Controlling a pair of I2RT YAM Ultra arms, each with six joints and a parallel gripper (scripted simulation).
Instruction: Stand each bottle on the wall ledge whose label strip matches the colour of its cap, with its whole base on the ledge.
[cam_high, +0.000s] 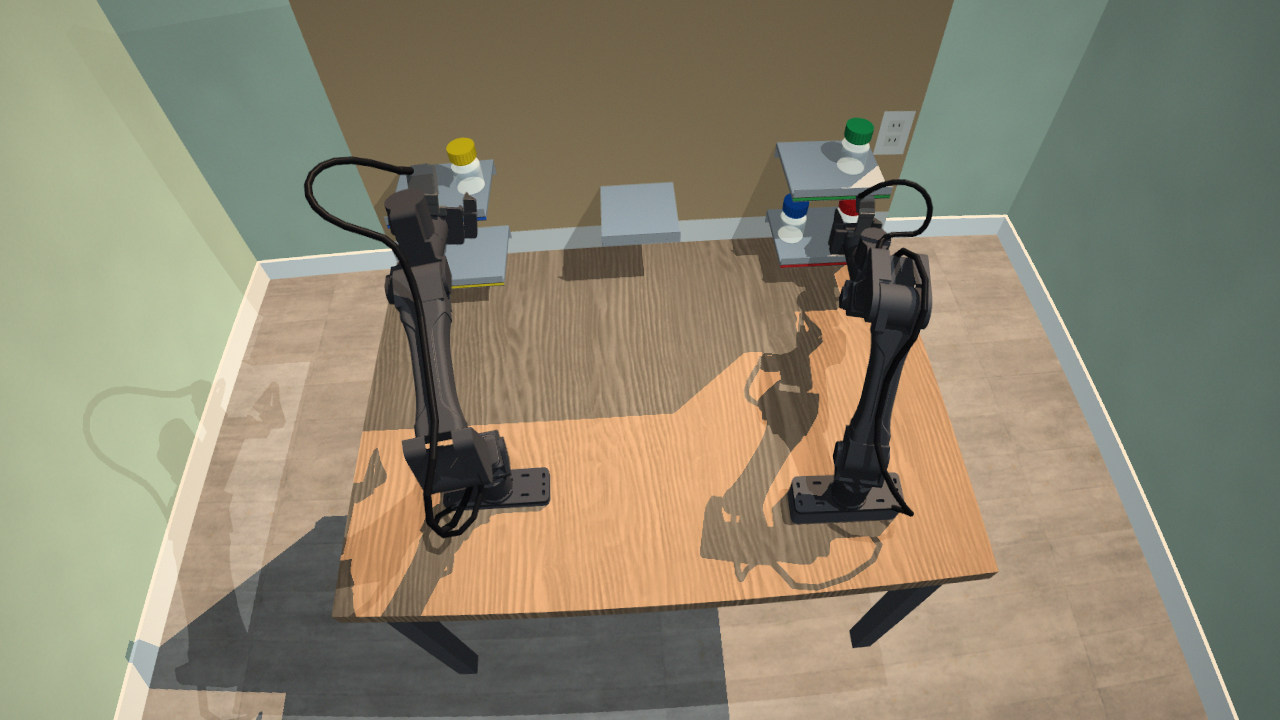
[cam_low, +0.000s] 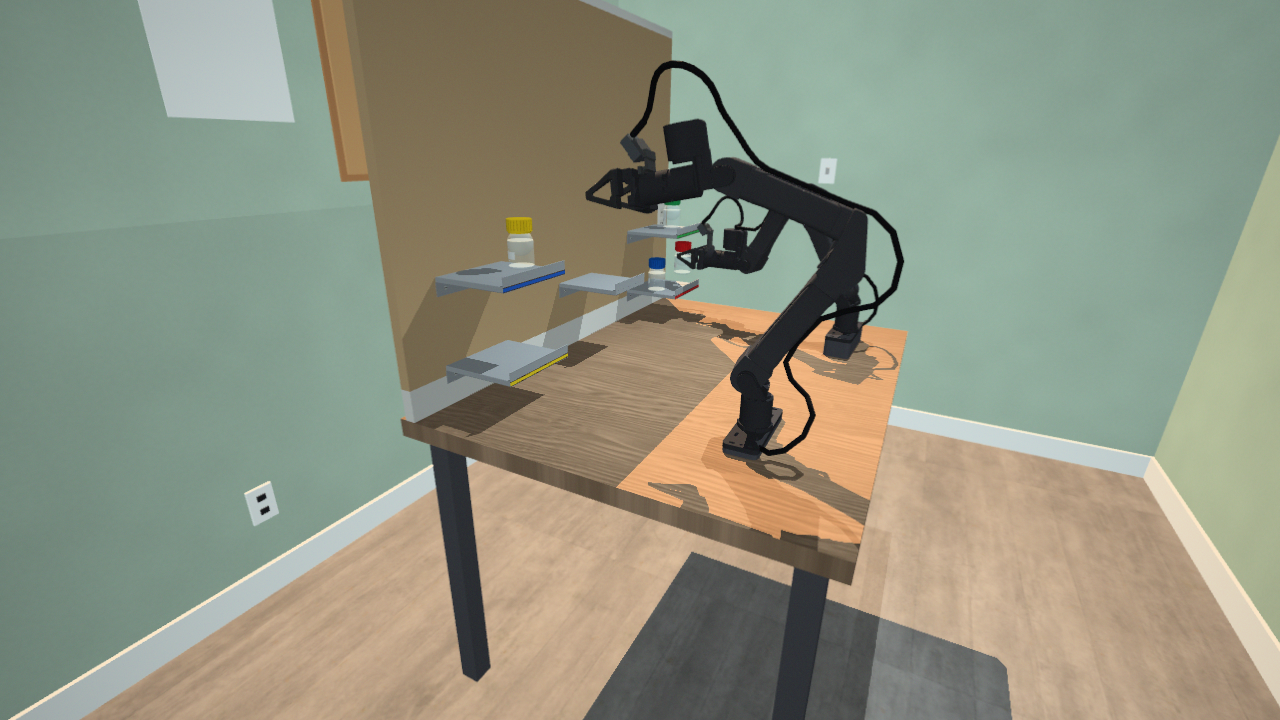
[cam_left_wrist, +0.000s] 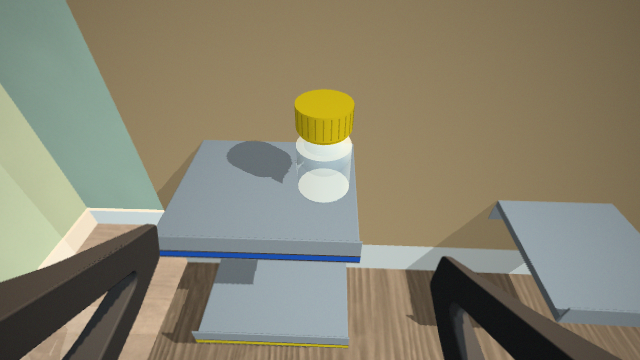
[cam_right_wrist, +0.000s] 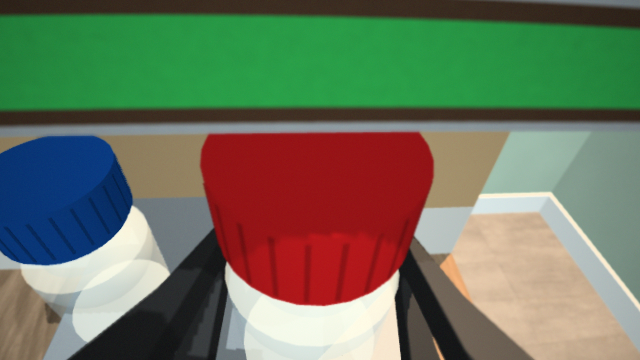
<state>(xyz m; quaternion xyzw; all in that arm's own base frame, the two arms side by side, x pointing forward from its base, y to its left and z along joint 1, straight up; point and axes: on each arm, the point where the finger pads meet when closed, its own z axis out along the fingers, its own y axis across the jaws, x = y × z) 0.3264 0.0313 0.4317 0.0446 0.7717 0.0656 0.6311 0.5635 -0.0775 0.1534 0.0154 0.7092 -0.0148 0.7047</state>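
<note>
My left gripper is now 210 mm short of the yellow-capped bottle, 20 mm to the right of it and 110 mm above it. Also, from my left hand: brown wall panel 350 mm ahead, 300 mm to the right, 10 mm above; blue-capped bottle 280 mm ahead, 650 mm to the right, 300 mm below; green-capped bottle 290 mm ahead, 750 mm to the right, 110 mm below.
Now: right hand 10 mm above the red-capped bottle. From my right hand the other things lie so: wall socket (150 mm ahead, 100 mm to the right, 100 mm above); blue-capped bottle (30 mm ahead, 110 mm to the left, 60 mm below); green-capped bottle (40 mm ahead, 10 mm to the left, 130 mm above).
</note>
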